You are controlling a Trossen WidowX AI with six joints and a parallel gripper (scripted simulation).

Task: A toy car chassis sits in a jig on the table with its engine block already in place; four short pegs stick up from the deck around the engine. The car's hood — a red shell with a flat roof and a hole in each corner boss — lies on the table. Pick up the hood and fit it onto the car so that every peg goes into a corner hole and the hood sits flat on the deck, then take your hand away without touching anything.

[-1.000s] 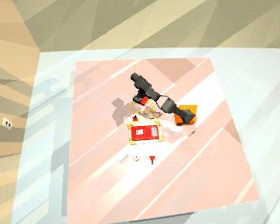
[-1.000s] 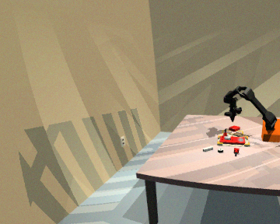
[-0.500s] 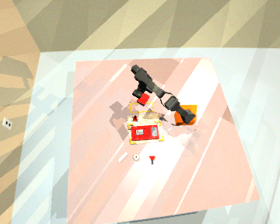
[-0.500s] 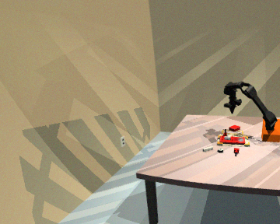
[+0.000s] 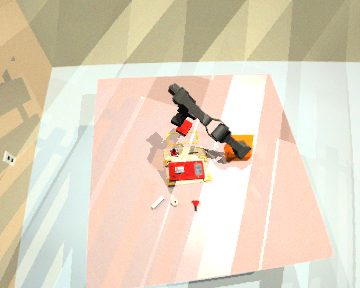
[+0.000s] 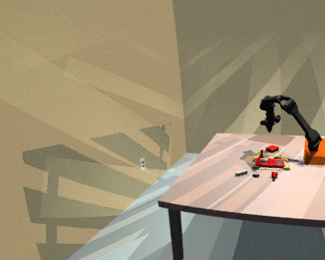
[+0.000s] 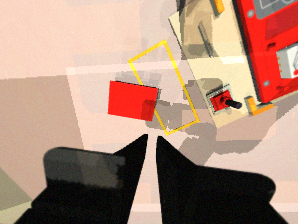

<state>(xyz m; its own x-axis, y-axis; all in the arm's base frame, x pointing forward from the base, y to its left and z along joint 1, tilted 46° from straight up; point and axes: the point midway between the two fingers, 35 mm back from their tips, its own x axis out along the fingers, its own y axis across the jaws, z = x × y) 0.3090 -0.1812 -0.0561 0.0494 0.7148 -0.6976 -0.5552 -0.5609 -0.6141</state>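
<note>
My gripper tip is 140 mm above the red hood, 30 mm to the left of it and 30 mm past it. Round my gripper tip: wheel 430 mm to the left, 150 mm below, 70 mm ahead; jig 230 mm to the left, 140 mm below, 10 mm behind; grey engine block 260 mm to the left, 130 mm below, 30 mm ahead.
</note>
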